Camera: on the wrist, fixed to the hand. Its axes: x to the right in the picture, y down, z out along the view.
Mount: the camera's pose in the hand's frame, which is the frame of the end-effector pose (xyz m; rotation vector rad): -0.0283 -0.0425 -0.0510 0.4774 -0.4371 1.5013
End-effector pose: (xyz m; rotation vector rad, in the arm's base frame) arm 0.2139 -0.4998 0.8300 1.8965 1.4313 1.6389
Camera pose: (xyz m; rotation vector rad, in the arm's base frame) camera 0.1523 -0.5212 0.7992 -2.3823 0.0128 -0.6233
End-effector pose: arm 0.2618 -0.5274 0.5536 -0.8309 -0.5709 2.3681
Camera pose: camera 0.3296 -0.5028 0.5525 0.3140 -0.5001 -2.2970
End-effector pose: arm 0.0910 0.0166 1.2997 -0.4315 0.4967 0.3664
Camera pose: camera 0.0672 -0.0503 1.2871 0.5805 0.3784 1.6973
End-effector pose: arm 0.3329 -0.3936 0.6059 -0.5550 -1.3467 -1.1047
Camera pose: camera 0.3247 -0.4466 0.5576 -1.1661 -1.0324 0.5683
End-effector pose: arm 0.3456 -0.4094 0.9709 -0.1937 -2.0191 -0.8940
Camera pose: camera 0.3774 -0.4684 0.9441 -1.4512 -1.6892 0.6079
